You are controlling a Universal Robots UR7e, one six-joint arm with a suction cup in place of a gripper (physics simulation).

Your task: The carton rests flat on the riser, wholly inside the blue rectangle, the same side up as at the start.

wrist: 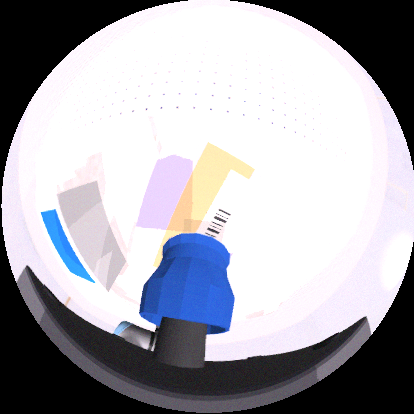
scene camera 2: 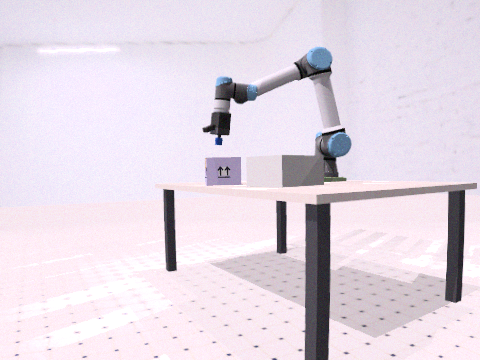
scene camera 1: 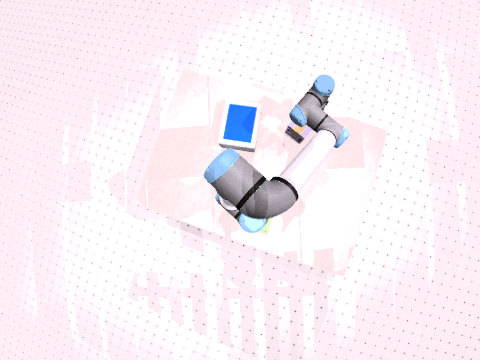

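Where they show: hand, its tool point: (wrist: 194, 260) (scene camera 2: 218, 145); arm's base, origin of its link: (scene camera 2: 324, 176).
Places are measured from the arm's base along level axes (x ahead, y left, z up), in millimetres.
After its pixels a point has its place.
Note:
The carton (scene camera 1: 300, 131) @[y -87, x 494, z 99 mm] (scene camera 2: 223, 171) @[y -46, x 583, z 34 mm] (wrist: 200, 185) @[y -103, x 602, z 99 mm] stands upright on the table, beside the riser. Its lilac side, with two arrows pointing up, faces scene camera 2. Yellow tape and a barcode label show on its top in the wrist view. The riser (scene camera 1: 237, 147) @[y 210, x 323, z 48 mm] (scene camera 2: 302, 170) @[y 332, x 442, z 33 mm] (wrist: 92, 225) @[y 137, x 491, z 26 mm] is a grey-white block, with the blue rectangle (scene camera 1: 240, 122) @[y 230, x 449, z 92 mm] (wrist: 65, 250) @[y 211, x 446, z 92 mm] on its top. My gripper, a blue suction cup (scene camera 2: 218, 142) (wrist: 196, 242), points down above the carton, with a gap between them in scene camera 2. It holds nothing. The arm hides the cup in scene camera 1.
The table (scene camera 2: 240, 191) @[y 339, x 729, z -35 mm] has dark legs. The arm's base (scene camera 2: 331, 167) @[y 68, x 13, z 45 mm] stands on the table, beyond the riser in scene camera 2. The riser stands close to the carton on the side toward the blue rectangle. The arm's forearm (scene camera 1: 307, 160) @[y -72, x 258, z 534 mm] crosses over the table.

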